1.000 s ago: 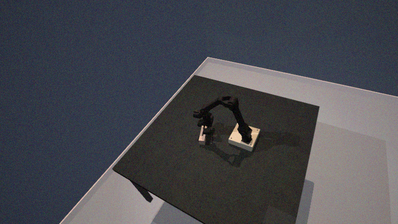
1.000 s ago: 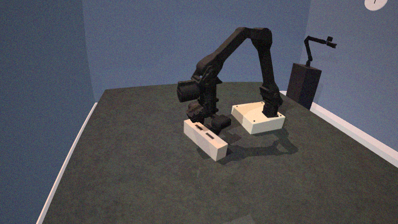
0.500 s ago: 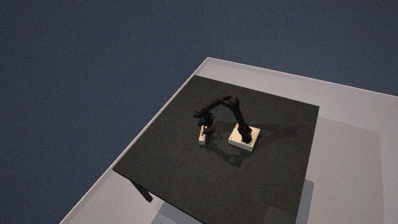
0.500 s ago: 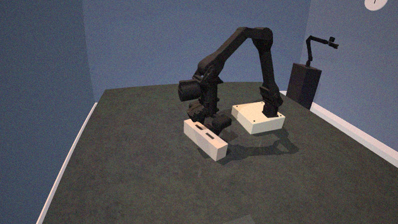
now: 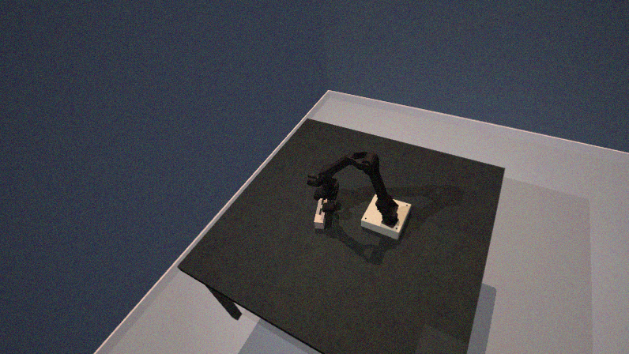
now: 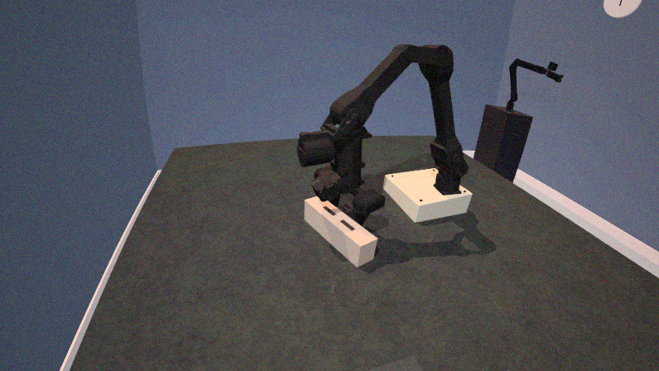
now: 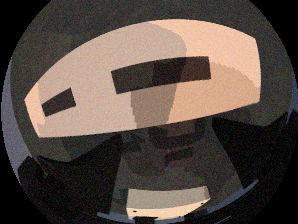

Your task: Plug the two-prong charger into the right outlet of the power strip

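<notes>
Right now my gripper tip is 20 mm short of the dark charger, 10 mm to the right of it and 10 mm below it.
</notes>
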